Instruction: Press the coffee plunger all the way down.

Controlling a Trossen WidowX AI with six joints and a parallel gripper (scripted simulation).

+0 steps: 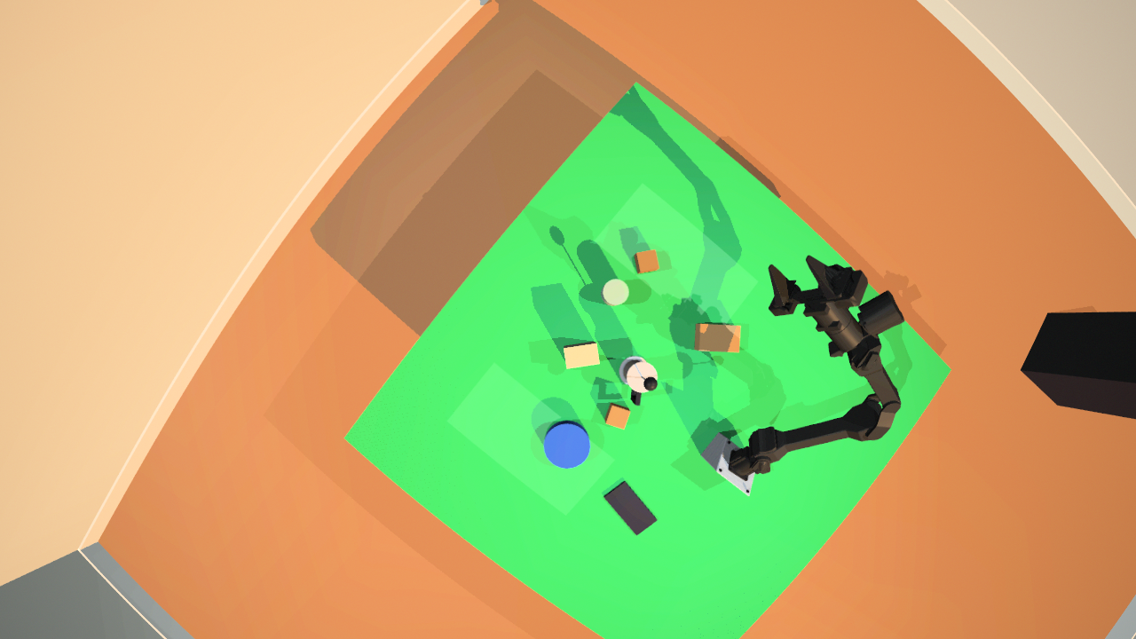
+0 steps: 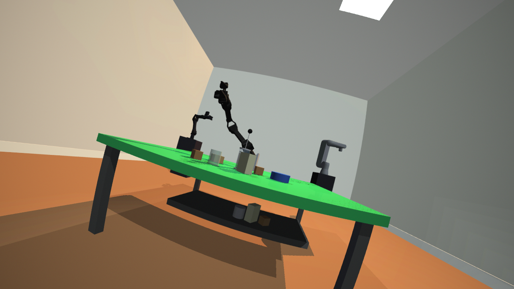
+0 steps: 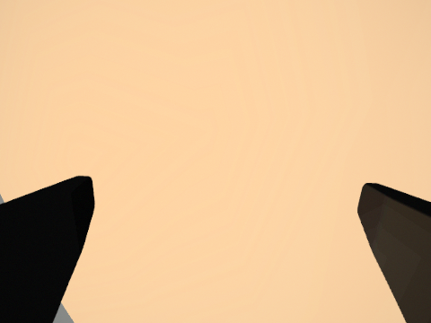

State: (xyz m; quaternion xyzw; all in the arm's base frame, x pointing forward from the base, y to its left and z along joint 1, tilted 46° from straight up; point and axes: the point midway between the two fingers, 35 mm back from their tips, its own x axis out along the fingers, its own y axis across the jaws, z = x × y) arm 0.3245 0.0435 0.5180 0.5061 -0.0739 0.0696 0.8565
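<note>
My gripper tip is now 20 mm short of the coffee press, 310 mm to the right of it and 400 mm above it. Round my gripper tip: dark flat slab 190 mm behind, 610 mm to the left, 530 mm below; then orange box 110 mm behind, 100 mm to the left, 510 mm below; then blue disc 60 mm ahead, 550 mm to the left, 510 mm below.
</note>
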